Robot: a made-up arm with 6 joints.
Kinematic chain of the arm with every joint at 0, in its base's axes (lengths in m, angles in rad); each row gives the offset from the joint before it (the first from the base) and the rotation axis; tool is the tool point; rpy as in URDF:
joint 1: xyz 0 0 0.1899 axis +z
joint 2: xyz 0 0 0 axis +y
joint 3: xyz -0.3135 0 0.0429 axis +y
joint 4: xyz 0.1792 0 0.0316 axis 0.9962 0 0.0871
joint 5: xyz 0 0 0 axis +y
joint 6: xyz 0.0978 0 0.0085 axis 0.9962 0 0.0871
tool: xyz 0 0 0 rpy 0 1.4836 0
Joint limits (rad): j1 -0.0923..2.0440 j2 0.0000..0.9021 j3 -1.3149..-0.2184 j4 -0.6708..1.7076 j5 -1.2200..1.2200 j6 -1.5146..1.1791
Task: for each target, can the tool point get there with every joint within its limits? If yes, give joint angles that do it. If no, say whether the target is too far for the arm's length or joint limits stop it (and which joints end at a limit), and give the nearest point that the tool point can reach.
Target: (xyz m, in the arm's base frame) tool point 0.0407 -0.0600 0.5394
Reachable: yes | joints 0.8247 0.6257 -0.9686 1.3666 -0.8258 -0.6036
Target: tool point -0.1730 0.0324 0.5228
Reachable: yes | joints 0.1708 0.2288 -1.1831 1.2920 0.7064 -0.5178
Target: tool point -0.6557 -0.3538 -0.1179
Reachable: no: too far | nearest point -0.3379 -0.1823 0.4629 | short by 0.684 m
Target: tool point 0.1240 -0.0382 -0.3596
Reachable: no: joint limits stop it (at a limit: joint 1, joint 2, joint 3, joint 5) | nearest point 0.0508 -0.0704 0.2256 | short by 0.591 m
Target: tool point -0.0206 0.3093 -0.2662
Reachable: no: joint limits stop it (at a limit: joint 1, joint 2, joint 3, joint 5) | nearest point -0.0844 0.0515 0.2351 | short by 0.567 m
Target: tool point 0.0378 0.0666 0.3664
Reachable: yes | joints 0.9781 0.7905 -0.4396 0.2806 0.2166 -0.2193
